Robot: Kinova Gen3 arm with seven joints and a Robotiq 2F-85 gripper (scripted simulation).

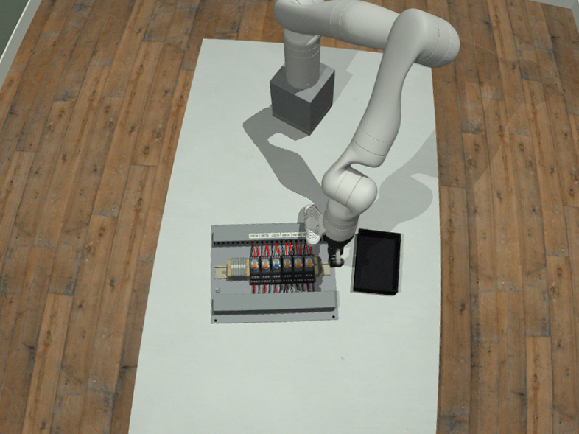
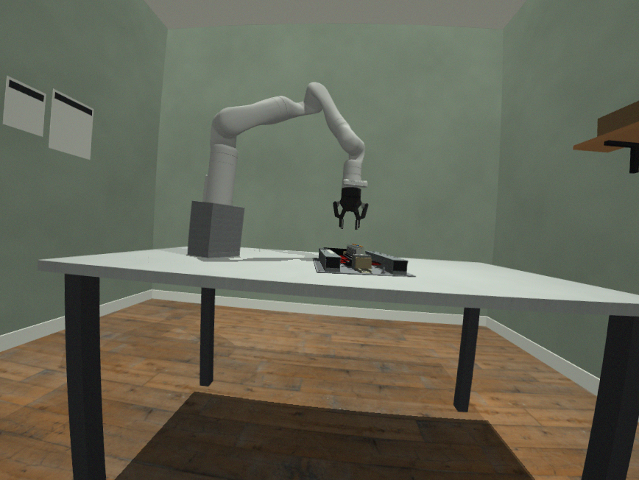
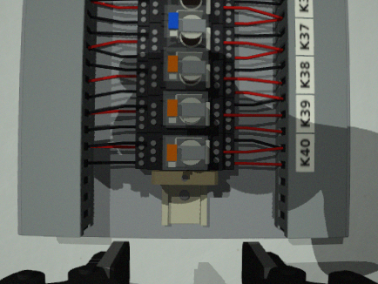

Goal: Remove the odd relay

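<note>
The blue-button relay lies 2 cm ahead of my hand, 13 cm to the right of it and 9 cm below it. From my hand the other things lie so: black parts tray (3 cm behind, 13 cm to the left, 12 cm below); grey relay panel (2 cm ahead, 14 cm to the right, 12 cm below).
</note>
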